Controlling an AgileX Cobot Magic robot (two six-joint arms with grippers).
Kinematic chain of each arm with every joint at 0, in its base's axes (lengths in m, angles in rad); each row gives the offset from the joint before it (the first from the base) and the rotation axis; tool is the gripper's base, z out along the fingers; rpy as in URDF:
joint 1: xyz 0 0 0.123 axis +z
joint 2: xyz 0 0 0 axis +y
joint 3: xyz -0.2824 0 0.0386 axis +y
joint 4: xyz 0.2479 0 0.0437 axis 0.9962 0 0.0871
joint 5: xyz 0 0 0 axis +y
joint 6: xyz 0.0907 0 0.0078 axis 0.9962 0 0.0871
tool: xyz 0 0 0 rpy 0 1.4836 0
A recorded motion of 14 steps. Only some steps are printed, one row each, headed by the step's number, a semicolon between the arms.
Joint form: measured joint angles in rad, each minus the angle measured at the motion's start. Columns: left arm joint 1, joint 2, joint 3, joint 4, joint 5, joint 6; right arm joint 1, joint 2, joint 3, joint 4, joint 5, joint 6.
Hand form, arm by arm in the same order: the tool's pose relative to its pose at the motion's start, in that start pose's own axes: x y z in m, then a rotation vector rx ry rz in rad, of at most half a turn. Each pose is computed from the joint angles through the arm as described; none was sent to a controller.
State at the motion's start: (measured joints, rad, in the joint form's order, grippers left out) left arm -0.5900 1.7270 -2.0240 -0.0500 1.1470 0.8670; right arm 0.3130 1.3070 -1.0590 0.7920 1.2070 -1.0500
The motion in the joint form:
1: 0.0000 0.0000 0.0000 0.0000 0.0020 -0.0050; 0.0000 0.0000 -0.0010 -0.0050 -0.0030 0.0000
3: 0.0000 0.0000 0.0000 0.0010 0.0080 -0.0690; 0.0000 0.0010 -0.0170 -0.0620 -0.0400 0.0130
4: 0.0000 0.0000 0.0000 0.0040 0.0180 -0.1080; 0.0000 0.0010 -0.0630 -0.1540 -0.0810 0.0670
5: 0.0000 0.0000 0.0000 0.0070 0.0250 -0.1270; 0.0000 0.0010 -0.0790 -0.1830 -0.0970 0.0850
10: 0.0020 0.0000 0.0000 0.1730 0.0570 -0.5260; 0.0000 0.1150 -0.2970 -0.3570 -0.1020 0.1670
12: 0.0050 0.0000 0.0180 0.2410 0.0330 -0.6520; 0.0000 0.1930 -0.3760 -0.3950 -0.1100 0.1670
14: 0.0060 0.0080 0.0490 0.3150 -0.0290 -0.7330; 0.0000 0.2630 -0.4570 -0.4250 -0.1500 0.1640
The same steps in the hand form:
1: 0.0001 -0.0001 0.0000 0.0015 0.0013 -0.0050; 0.0000 -0.0004 -0.0002 0.0054 0.0020 -0.0024
3: 0.0005 -0.0005 0.0000 0.0053 0.0061 -0.0686; -0.0012 -0.0059 -0.0030 0.0714 0.0202 -0.0205
4: 0.0013 -0.0010 0.0000 0.0106 0.0150 -0.1064; -0.0075 -0.0125 -0.0122 0.1746 0.0396 -0.0312
5: 0.0019 -0.0014 0.0000 0.0136 0.0220 -0.1242; -0.0101 -0.0147 -0.0157 0.2109 0.0412 -0.0349
10: 0.0147 0.0064 -0.0014 -0.1011 0.1395 -0.4595; -0.0431 -0.0449 -0.0324 0.3665 0.0911 -0.0753
12: 0.0203 0.0104 0.0018 -0.1680 0.1614 -0.5560; -0.0542 -0.0648 -0.0279 0.3948 0.1135 -0.0903
14: 0.0249 0.0147 0.0116 -0.2412 0.1652 -0.5929; -0.0677 -0.0842 -0.0254 0.4473 0.1026 -0.1166

